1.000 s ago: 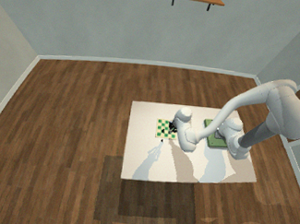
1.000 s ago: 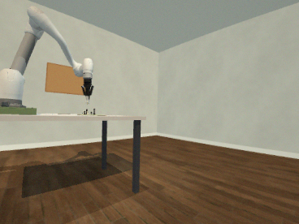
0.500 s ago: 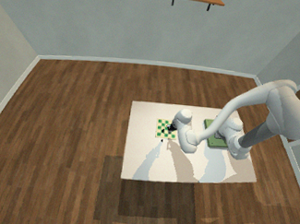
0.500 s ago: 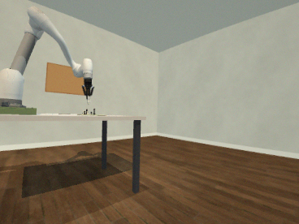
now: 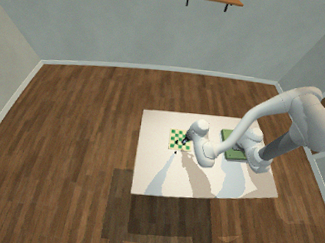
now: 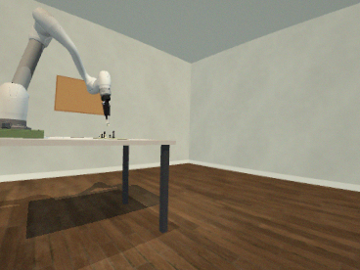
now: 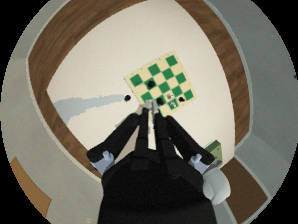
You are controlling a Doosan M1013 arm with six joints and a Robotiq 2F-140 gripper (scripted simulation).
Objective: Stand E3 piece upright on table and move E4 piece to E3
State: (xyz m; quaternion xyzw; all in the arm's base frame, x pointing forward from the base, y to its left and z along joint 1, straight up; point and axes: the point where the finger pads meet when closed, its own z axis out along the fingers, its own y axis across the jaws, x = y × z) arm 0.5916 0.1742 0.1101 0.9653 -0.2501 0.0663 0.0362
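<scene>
The dark piece is 140 mm below my hand, 70 mm to the left of it and 40 mm ahead of it. Round my hand: green-and-white chessboard: 150 mm below, 80 mm to the right, 20 mm ahead; then pale piece: 30 mm below.
</scene>
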